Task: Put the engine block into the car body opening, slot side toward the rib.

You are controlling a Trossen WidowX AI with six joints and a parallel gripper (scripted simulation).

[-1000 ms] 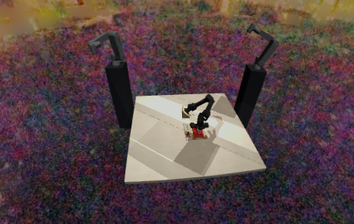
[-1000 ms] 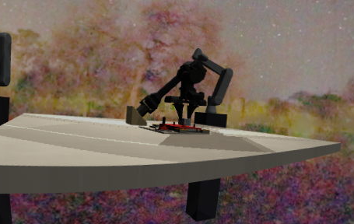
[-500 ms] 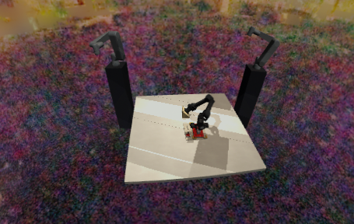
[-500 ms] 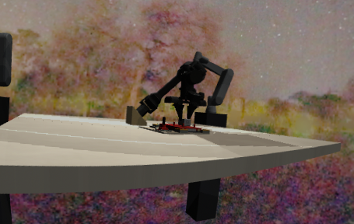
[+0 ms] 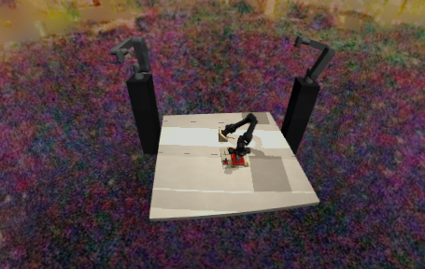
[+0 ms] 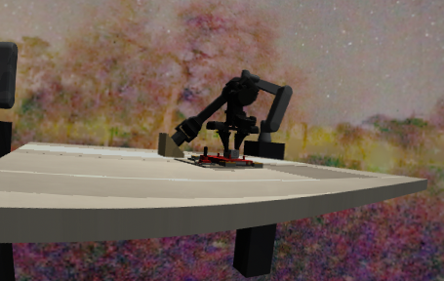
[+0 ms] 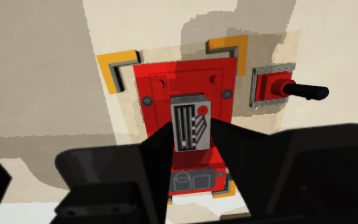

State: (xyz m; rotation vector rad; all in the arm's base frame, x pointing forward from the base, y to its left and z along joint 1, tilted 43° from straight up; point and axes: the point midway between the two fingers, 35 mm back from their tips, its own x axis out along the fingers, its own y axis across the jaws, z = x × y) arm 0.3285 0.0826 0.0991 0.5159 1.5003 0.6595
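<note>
The grey engine block is 10 mm below my gripper tip.
</note>
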